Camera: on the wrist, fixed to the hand. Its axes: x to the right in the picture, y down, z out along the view.
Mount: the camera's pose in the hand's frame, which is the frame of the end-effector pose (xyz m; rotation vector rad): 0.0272 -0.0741 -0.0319 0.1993 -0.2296 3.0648
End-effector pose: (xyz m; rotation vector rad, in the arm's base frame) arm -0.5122 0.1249 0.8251 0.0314 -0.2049 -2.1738
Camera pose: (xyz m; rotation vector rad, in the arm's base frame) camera -0.5849 0.1400 0.7834 -0.2464 -0.2220 0.9058
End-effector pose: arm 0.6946 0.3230 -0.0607 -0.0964 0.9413 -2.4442
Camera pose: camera 0.6308 0.3755 -0.0402 0.6008 -0.0643 0.4264
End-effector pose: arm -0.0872 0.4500 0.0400 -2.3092 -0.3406 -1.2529
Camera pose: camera -0.1273 0.4959 0.0995 -0.4060 1.9010 0.7210
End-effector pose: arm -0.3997 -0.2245 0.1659 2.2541 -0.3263 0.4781
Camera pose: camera -0.3547 -0.1542 0.1488 0.1665 2.4761 -0.9342
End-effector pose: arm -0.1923 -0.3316 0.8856 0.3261 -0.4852 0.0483
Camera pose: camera -0.1448 -0.3925 0.8497 0.5241 0.7343 -2.9626
